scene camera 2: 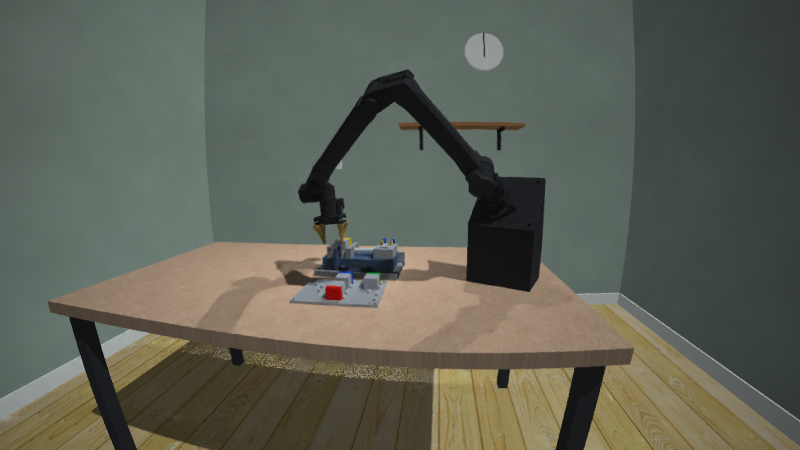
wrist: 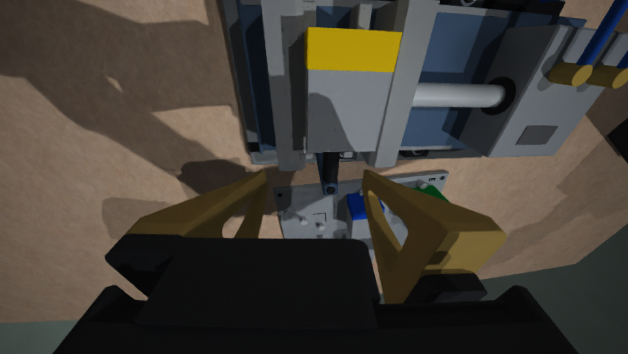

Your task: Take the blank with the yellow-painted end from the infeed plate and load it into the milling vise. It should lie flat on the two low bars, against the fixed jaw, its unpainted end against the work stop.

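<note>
The blank with the yellow-painted end sits in the milling vise, between the fixed jaw on the left and the moving jaw on the right in the wrist view. Its grey end faces the dark work stop; whether they touch is unclear, as is contact with the fixed jaw. The low bars under it are mostly hidden. My gripper is open and empty, above the vise's near left end in the scene view.
The infeed plate lies beside the vise with a red-ended blank, a blue-ended blank and a green-ended blank. Blue handles rise at the vise's right end.
</note>
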